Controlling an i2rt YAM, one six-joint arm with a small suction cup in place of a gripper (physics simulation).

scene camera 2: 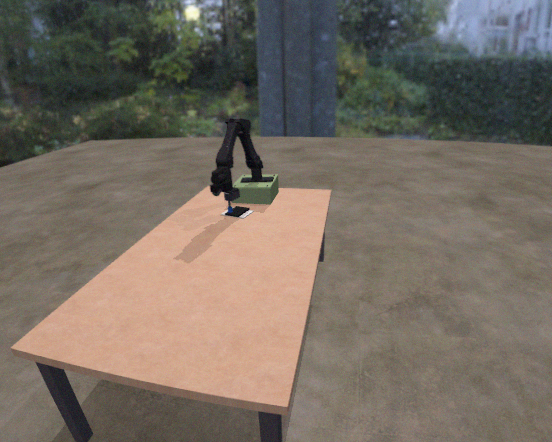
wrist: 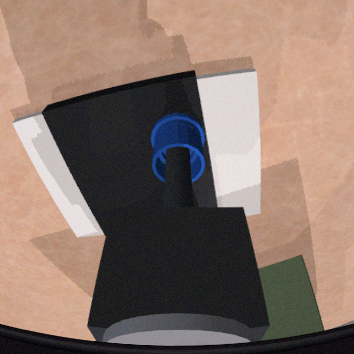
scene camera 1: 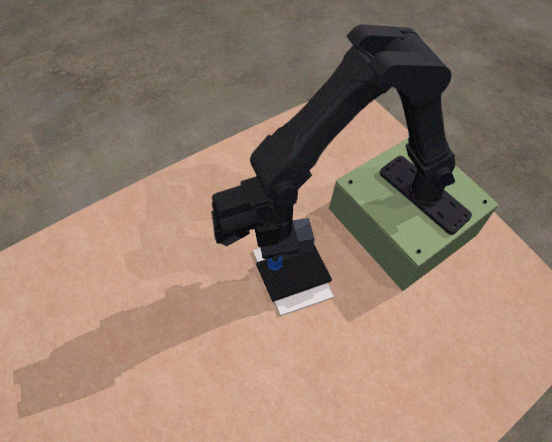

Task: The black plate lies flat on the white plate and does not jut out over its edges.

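Pixels of known places: hand, tool point: (scene camera 2: 230, 213) (wrist: 177, 130) (scene camera 1: 275, 265); arm's base, link origin: (scene camera 2: 257, 180) (scene camera 1: 424, 195).
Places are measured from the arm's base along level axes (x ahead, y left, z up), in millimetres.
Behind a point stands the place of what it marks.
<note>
The black plate (scene camera 1: 298, 276) @(x 282, y -54, z -94 mm) (scene camera 2: 239, 210) @(x 278, y -57, z -94 mm) (wrist: 105, 147) @(x 314, y -65, z -94 mm) lies flat on the white plate (scene camera 1: 305, 302) @(x 305, y -6, z -104 mm) (wrist: 232, 116) @(x 291, y -135, z -104 mm), a little turned against it. Strips of white show on two opposite sides in the wrist view. There the black plate's far edge runs close along the white plate's far edge. I cannot tell whether it juts out. My blue suction cup (scene camera 1: 274, 263) (scene camera 2: 229, 210) (wrist: 178, 131) stands on or just above the black plate, near one of its side edges. The suction is off, and the plate rests on the white one.
The arm's green base block (scene camera 1: 388, 228) @(x 117, y 6, z -5 mm) (scene camera 2: 254, 193) @(x 126, y 3, z -44 mm) (wrist: 291, 298) @(x 116, y -121, z -66 mm) stands close behind the plates on the wooden table (scene camera 1: 186, 373) @(x 564, y -35, z -110 mm) (scene camera 2: 208, 307) @(x 1143, y 27, z -110 mm). The table's back edge is near. The arm's shadow falls across the table beside the plates.
</note>
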